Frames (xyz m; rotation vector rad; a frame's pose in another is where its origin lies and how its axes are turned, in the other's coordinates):
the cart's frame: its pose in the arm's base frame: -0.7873 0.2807 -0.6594 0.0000 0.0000 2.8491
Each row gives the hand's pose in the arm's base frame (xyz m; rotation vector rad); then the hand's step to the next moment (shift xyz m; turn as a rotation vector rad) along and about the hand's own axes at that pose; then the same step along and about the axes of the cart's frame.
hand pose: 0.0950 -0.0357 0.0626 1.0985 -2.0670 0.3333
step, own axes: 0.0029 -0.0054 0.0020 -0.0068 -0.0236 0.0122
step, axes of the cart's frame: -0.0039 0.0051 0.0001 -0.0191 0.0115 -0.0159
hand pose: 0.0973 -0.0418 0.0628 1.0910 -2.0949 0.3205
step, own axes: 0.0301 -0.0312 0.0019 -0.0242 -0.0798 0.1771
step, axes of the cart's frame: -0.0231 0.0328 0.0166 -0.0204 0.1252 -0.1491
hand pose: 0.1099 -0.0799 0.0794 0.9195 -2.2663 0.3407
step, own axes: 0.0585 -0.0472 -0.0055 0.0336 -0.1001 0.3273
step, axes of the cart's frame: -0.0218 0.0582 0.0426 0.0320 0.2596 -0.2233
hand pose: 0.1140 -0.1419 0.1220 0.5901 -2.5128 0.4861
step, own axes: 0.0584 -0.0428 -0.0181 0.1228 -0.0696 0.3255
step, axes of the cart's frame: 0.0030 0.0491 0.0561 0.1116 0.2848 -0.1797
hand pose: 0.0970 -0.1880 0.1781 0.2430 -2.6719 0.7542
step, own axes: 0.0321 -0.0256 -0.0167 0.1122 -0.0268 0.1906
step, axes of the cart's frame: 0.0132 0.0195 0.0375 0.1070 0.1699 -0.0965
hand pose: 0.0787 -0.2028 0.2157 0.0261 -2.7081 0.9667
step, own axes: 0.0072 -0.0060 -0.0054 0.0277 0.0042 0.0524
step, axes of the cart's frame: 0.0046 0.0022 0.0096 0.0302 0.0378 -0.0345
